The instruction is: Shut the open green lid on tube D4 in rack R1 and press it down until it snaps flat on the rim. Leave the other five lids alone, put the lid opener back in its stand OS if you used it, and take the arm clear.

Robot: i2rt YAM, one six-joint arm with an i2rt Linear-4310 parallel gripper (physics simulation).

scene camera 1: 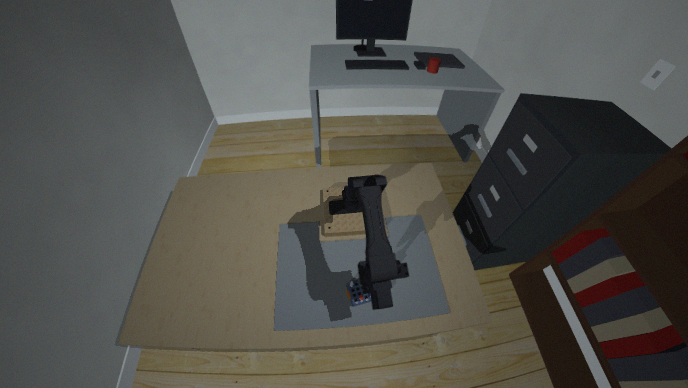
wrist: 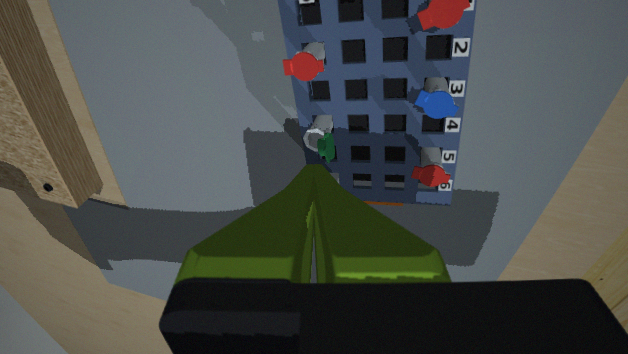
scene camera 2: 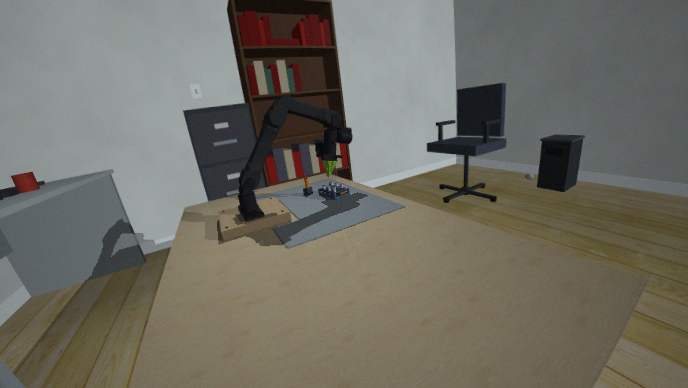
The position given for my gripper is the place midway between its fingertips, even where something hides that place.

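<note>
With nothing held in it, my gripper (wrist: 314,178) is shut. I can see a grey mat (wrist: 198,120) too.
</note>
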